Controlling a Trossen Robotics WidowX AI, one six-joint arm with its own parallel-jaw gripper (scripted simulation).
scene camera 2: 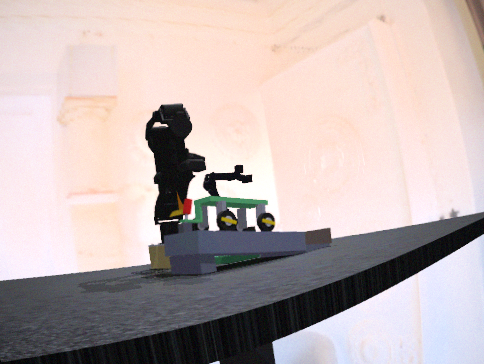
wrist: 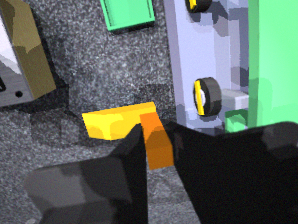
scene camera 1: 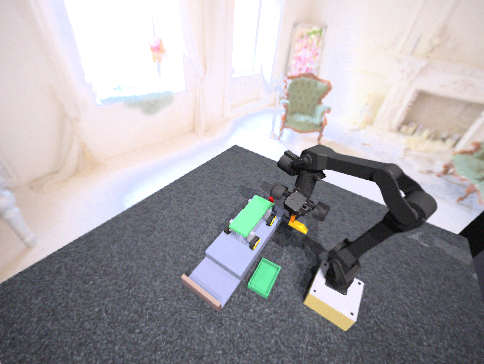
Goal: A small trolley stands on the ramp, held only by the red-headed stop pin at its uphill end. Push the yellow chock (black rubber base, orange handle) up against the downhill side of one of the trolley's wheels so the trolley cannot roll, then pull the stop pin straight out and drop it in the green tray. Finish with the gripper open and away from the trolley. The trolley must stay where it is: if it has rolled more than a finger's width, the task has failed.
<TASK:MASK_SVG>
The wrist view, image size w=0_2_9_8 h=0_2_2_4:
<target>gripper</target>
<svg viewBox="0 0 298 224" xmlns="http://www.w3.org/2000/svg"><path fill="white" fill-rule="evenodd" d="M141 123L135 124L117 147L107 156L50 167L45 166L31 171L25 177L23 185L26 193L42 215L39 224L148 224L146 148ZM160 119L172 144L174 166L201 224L298 224L297 122L283 120L232 131L214 137L170 120Z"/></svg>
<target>yellow chock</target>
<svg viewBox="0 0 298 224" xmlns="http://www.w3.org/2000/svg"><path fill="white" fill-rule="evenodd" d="M82 114L89 137L106 140L124 138L135 124L141 123L150 170L174 165L172 144L156 113L153 102Z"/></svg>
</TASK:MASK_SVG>
